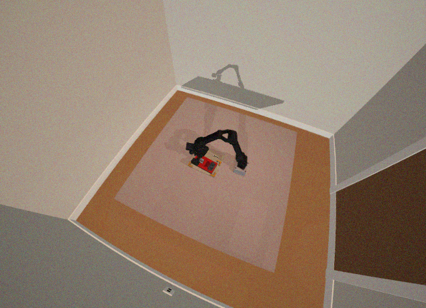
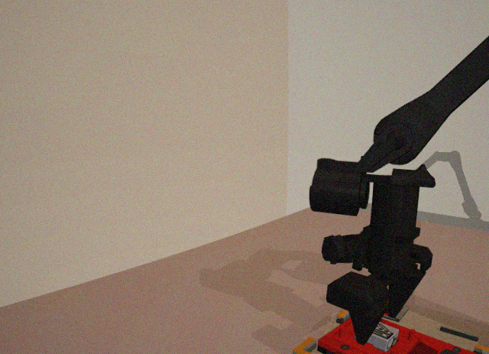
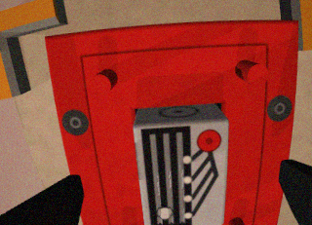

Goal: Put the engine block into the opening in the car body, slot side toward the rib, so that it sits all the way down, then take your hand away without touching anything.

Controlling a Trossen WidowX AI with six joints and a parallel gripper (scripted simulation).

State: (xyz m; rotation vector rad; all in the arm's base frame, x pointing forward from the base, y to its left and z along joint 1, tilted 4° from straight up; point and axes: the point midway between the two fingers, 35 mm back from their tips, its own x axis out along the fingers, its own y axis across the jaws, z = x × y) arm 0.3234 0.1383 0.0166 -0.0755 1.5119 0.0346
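Right now the grey engine block is 2 cm below my gripper tip. Round my gripper tip: black upright peg 11 cm to the right, 4 cm ahead, 1 cm below.
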